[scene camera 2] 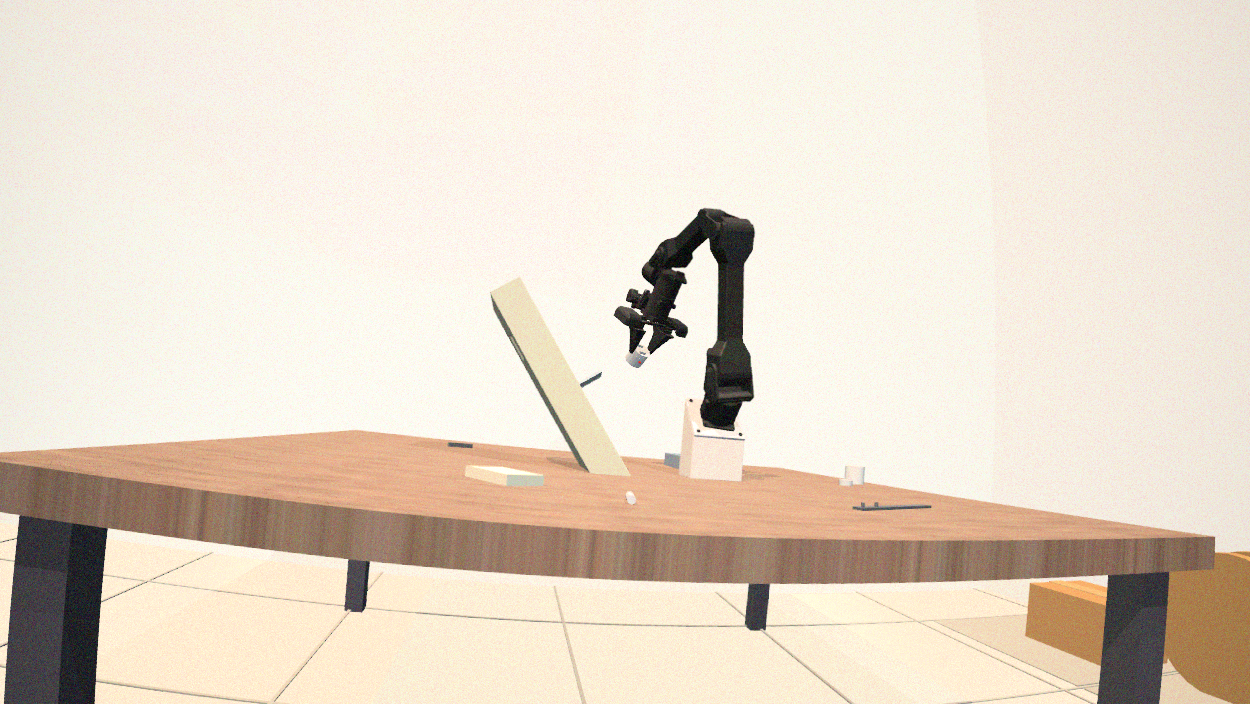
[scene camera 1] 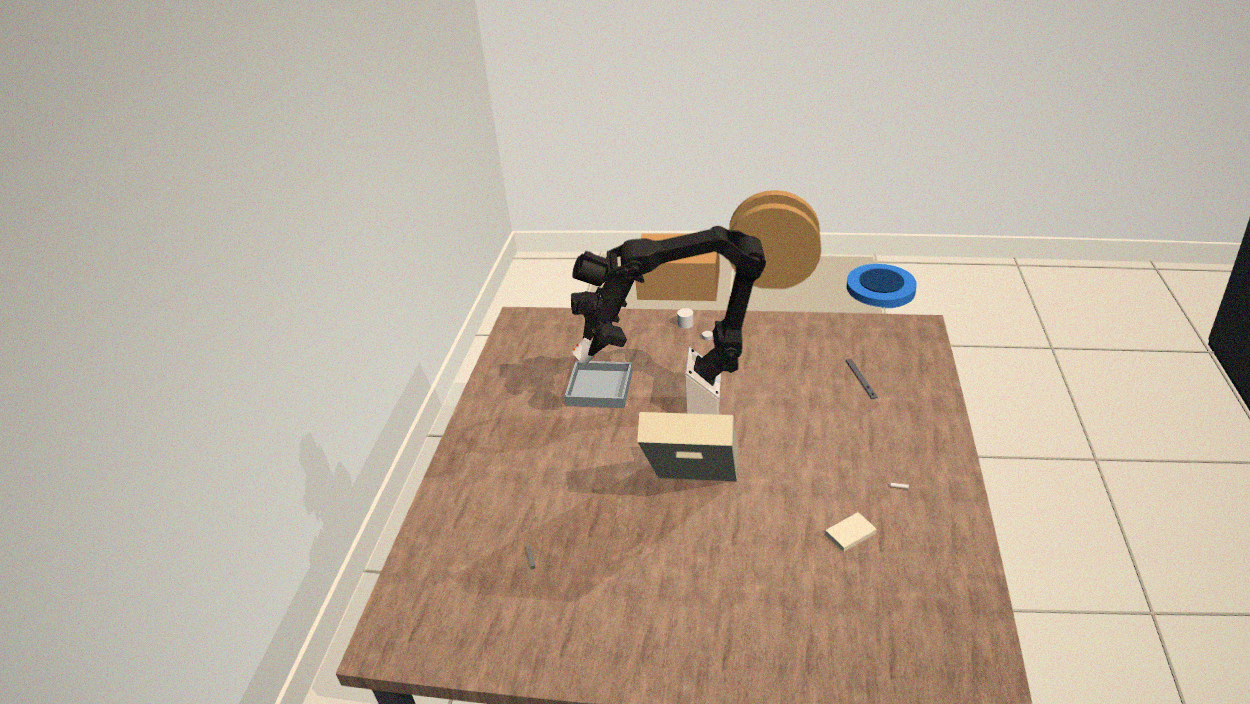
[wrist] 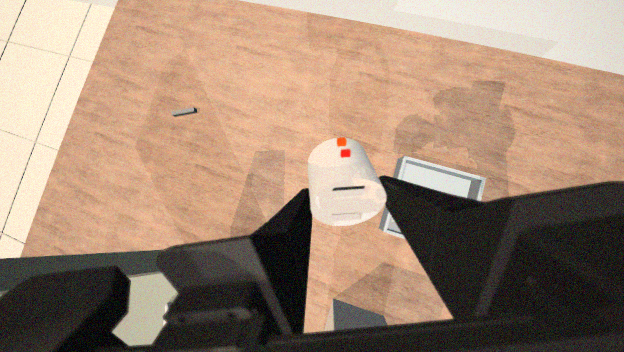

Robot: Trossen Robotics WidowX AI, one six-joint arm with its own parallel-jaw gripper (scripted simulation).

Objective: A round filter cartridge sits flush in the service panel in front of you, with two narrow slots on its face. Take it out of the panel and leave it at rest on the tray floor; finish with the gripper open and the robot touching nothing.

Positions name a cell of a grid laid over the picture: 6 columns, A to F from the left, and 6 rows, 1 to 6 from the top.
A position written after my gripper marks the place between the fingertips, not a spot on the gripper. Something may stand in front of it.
Observation:
In view: my gripper (scene camera 2: D4), a filter cartridge (wrist: D4), a grey tray (scene camera 1: C4), a beige block (scene camera 2: C5) and a beige service panel (scene camera 2: C3).
My gripper shows as well in scene camera 1 (scene camera 1: C3) and in the wrist view (wrist: D4). The grey tray is seen too in the wrist view (wrist: E3). The beige block shows as well in scene camera 1 (scene camera 1: E5).

